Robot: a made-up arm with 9 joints. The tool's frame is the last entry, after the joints.
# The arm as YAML. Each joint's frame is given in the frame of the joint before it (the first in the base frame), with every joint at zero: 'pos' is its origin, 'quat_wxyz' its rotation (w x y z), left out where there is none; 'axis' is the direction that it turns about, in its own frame. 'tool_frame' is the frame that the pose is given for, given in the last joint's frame.
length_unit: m
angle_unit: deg
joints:
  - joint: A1
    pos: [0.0, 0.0, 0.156]
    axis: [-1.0, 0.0, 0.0]
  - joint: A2
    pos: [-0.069, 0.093, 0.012]
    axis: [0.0, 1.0, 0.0]
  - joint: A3
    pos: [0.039, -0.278, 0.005]
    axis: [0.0, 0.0, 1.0]
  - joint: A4
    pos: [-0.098, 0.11, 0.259]
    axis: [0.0, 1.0, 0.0]
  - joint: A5
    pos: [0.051, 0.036, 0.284]
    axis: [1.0, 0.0, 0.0]
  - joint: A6
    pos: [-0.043, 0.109, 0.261]
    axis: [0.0, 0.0, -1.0]
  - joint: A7
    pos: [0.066, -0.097, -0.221]
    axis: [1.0, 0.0, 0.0]
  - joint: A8
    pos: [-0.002, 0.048, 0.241]
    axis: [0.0, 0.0, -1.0]
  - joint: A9
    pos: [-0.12, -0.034, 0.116]
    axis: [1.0, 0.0, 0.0]
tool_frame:
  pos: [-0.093, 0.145, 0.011]
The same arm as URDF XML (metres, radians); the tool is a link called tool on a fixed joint. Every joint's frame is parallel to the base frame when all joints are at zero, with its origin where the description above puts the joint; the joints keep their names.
<robot name="arm">
<link name="base"/>
<link name="link1"/>
<link name="link2"/>
<link name="link3"/>
<link name="link4"/>
<link name="link5"/>
<link name="link6"/>
<link name="link7"/>
<link name="link8"/>
<link name="link9"/>
<link name="tool"/>
<joint name="A1" type="continuous"><parent link="base"/><child link="link1"/><origin xyz="0.0000 0.0000 0.1560" rpy="0.0000 0.0000 0.0000"/><axis xyz="-1 0 0"/></joint>
<joint name="A2" type="continuous"><parent link="link1"/><child link="link2"/><origin xyz="-0.0690 0.0930 0.0120" rpy="0.0000 0.0000 0.0000"/><axis xyz="0 1 0"/></joint>
<joint name="A3" type="continuous"><parent link="link2"/><child link="link3"/><origin xyz="0.0390 -0.2780 0.0050" rpy="0.0000 0.0000 0.0000"/><axis xyz="0 0 1"/></joint>
<joint name="A4" type="continuous"><parent link="link3"/><child link="link4"/><origin xyz="-0.0980 0.1100 0.2590" rpy="0.0000 0.0000 0.0000"/><axis xyz="0 1 0"/></joint>
<joint name="A5" type="continuous"><parent link="link4"/><child link="link5"/><origin xyz="0.0510 0.0360 0.2840" rpy="0.0000 0.0000 0.0000"/><axis xyz="1 0 0"/></joint>
<joint name="A6" type="continuous"><parent link="link5"/><child link="link6"/><origin xyz="-0.0430 0.1090 0.2610" rpy="0.0000 0.0000 0.0000"/><axis xyz="0 0 -1"/></joint>
<joint name="A7" type="continuous"><parent link="link6"/><child link="link7"/><origin xyz="0.0660 -0.0970 -0.2210" rpy="0.0000 0.0000 0.0000"/><axis xyz="1 0 0"/></joint>
<joint name="A8" type="continuous"><parent link="link7"/><child link="link8"/><origin xyz="-0.0020 0.0480 0.2410" rpy="0.0000 0.0000 0.0000"/><axis xyz="0 0 -1"/></joint>
<joint name="A9" type="continuous"><parent link="link8"/><child link="link9"/><origin xyz="-0.1200 -0.0340 0.1160" rpy="0.0000 0.0000 0.0000"/><axis xyz="1 0 0"/></joint>
<joint name="tool_fixed" type="fixed"><parent link="link9"/><child link="tool"/><origin xyz="-0.0930 0.1450 0.0110" rpy="0.0000 0.0000 0.0000"/></joint>
</robot>

